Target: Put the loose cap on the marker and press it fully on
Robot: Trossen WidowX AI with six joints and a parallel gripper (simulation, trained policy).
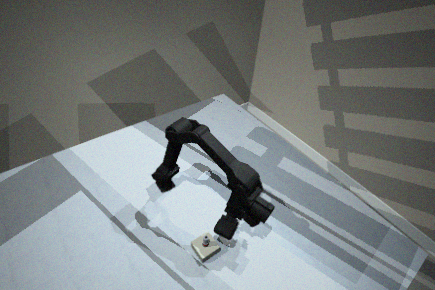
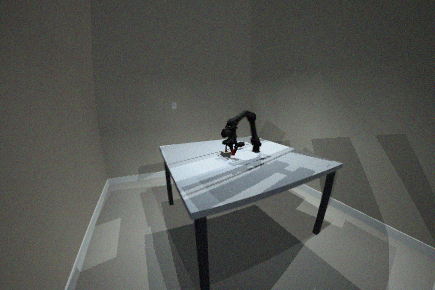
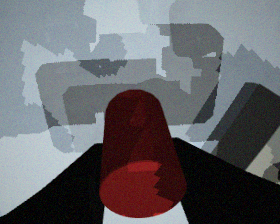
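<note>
My gripper tip is 1 cm short of the marker, 11 cm to the left of it and 2 cm below it. From my gripper tip the other things lie so: red cap (1 cm ahead, 1 cm above); then beige holder block (1 cm ahead, 11 cm to the right, 3 cm below).
</note>
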